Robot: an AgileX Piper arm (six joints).
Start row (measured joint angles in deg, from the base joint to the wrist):
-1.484, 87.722, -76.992, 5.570, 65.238, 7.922
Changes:
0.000, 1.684, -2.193, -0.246, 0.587, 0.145
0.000, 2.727, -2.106, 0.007, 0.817, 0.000
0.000, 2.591, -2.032, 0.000, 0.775, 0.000
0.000, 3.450, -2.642, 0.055, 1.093, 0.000
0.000, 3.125, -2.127, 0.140, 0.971, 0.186
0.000, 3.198, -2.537, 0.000, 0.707, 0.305
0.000, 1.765, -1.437, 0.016, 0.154, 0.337
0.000, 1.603, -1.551, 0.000, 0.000, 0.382
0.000, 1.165, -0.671, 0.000, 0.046, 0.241
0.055, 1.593, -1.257, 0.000, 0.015, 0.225
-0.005, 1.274, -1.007, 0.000, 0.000, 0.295
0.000, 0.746, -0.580, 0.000, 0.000, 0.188
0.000, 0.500, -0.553, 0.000, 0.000, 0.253
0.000, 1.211, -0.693, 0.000, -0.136, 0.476
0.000, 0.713, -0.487, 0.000, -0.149, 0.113
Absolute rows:
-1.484, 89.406, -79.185, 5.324, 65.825, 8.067
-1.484, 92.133, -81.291, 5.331, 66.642, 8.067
-1.484, 94.724, -83.323, 5.331, 67.417, 8.067
-1.484, 98.174, -85.965, 5.386, 68.510, 8.067
-1.484, 101.299, -88.092, 5.526, 69.481, 8.253
-1.484, 104.497, -90.629, 5.526, 70.188, 8.558
-1.484, 106.262, -92.066, 5.542, 70.342, 8.895
-1.484, 107.865, -93.617, 5.542, 70.342, 9.277
-1.484, 109.030, -94.288, 5.542, 70.388, 9.518
-1.429, 110.623, -95.545, 5.542, 70.403, 9.743
-1.434, 111.897, -96.552, 5.542, 70.403, 10.038
-1.434, 112.643, -97.132, 5.542, 70.403, 10.226
-1.434, 113.143, -97.685, 5.542, 70.403, 10.479
-1.434, 114.354, -98.378, 5.542, 70.267, 10.955
-1.434, 115.067, -98.865, 5.542, 70.118, 11.068

